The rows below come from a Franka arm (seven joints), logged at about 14 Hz.
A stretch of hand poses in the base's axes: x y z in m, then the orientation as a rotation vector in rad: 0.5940, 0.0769, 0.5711, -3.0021, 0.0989, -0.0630; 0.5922, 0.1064, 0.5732, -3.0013, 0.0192, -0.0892; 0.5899, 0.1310, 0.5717, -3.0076, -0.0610, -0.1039; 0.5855, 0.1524, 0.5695, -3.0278, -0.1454, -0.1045; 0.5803, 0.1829, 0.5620, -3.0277, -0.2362, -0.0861; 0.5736, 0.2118, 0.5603, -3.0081, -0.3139, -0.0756; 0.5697, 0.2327, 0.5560, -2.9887, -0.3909, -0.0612
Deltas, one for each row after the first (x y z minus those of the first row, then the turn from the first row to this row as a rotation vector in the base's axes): -0.0018, 0.0295, 0.0021, 0.0000, -0.0211, 0.0516; -0.0041, 0.0541, 0.0006, -0.0087, -0.0341, 0.1039; -0.0085, 0.0755, -0.0016, -0.0328, -0.0371, 0.1586; -0.0137, 0.1060, -0.0091, -0.0385, -0.0289, 0.2189; -0.0204, 0.1349, -0.0108, -0.0264, -0.0263, 0.2716; -0.0243, 0.1558, -0.0151, -0.0161, -0.0210, 0.3243
